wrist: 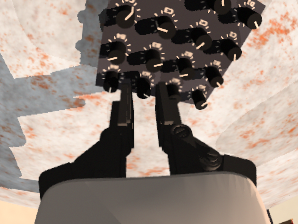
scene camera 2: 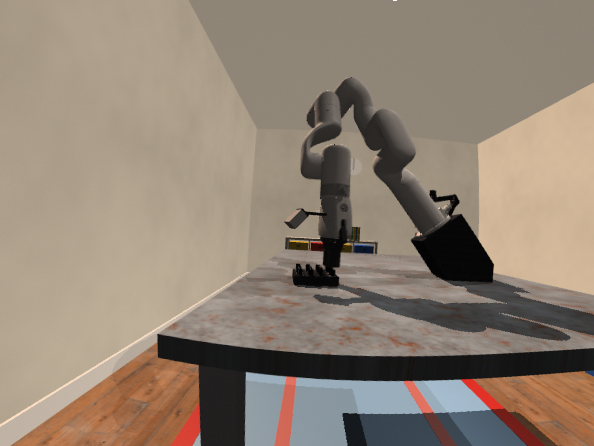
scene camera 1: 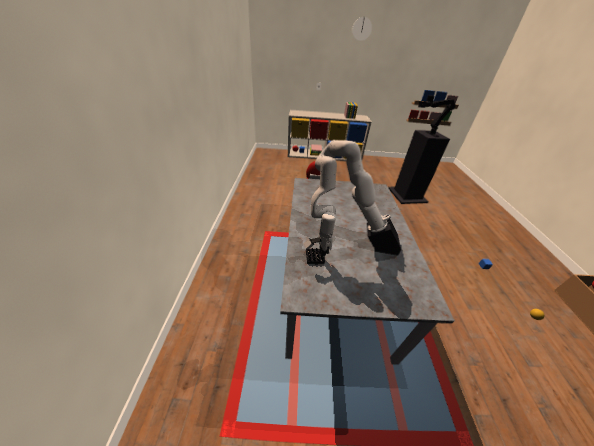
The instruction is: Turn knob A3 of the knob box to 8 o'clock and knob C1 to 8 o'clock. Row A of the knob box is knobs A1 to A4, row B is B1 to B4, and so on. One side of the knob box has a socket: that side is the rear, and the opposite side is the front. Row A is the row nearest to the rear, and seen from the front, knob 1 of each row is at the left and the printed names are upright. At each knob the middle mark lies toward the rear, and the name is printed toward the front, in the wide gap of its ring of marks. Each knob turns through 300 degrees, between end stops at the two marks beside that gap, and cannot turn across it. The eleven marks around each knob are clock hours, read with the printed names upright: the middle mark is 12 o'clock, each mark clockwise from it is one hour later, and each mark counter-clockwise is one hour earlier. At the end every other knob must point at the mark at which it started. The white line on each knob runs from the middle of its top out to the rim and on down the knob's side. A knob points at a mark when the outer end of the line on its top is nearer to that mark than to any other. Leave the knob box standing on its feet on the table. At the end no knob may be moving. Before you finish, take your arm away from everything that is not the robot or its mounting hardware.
Labels:
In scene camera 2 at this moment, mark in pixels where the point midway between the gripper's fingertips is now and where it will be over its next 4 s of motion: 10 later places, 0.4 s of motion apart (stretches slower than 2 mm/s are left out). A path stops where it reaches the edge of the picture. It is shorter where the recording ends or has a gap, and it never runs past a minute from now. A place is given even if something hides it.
The gripper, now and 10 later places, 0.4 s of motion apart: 331, 266; 330, 268; 330, 270; 330, 270; 331, 261; 331, 257; 330, 256; 322, 253; 316, 250; 310, 247; 308, 246

